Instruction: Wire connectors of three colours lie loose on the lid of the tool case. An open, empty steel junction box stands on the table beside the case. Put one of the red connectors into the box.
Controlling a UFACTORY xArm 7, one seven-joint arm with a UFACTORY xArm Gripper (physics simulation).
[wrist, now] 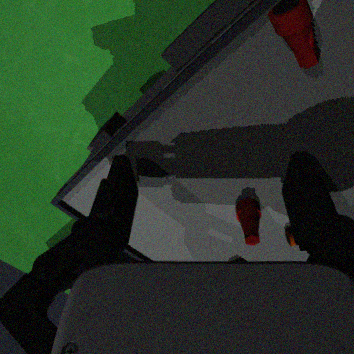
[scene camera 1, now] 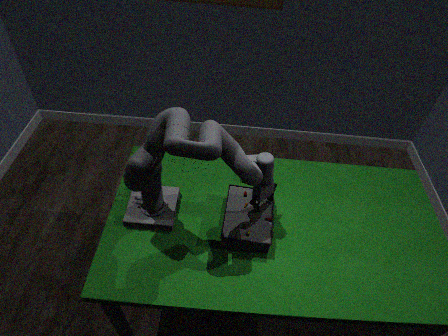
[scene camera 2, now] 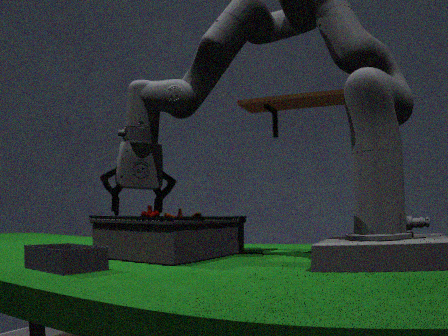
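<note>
A tool case is in my sight here. My gripper is in my sight as well, and the wrist view shows my gripper too.
</note>
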